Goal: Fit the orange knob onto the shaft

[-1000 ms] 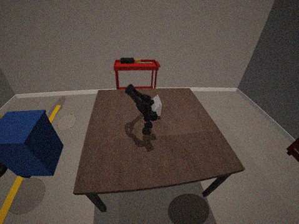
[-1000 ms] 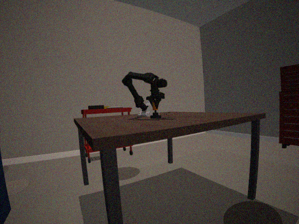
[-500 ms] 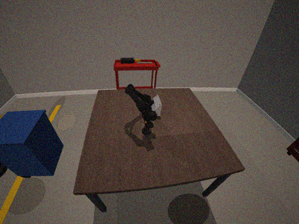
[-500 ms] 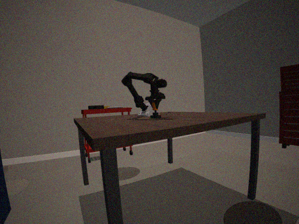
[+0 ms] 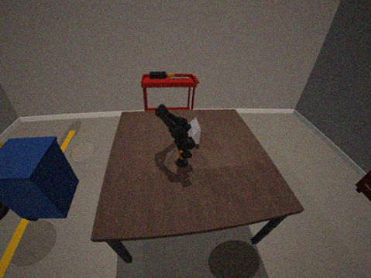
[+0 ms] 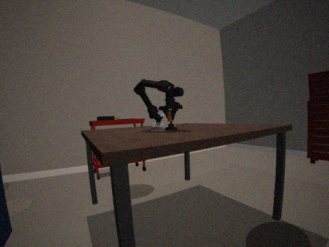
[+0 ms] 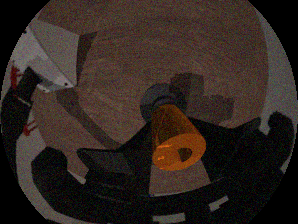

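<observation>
Right now the orange knob is 2 cm above my gripper tip. From my gripper tip the other things lie so: round dark pedestal: 4 cm below.
</observation>
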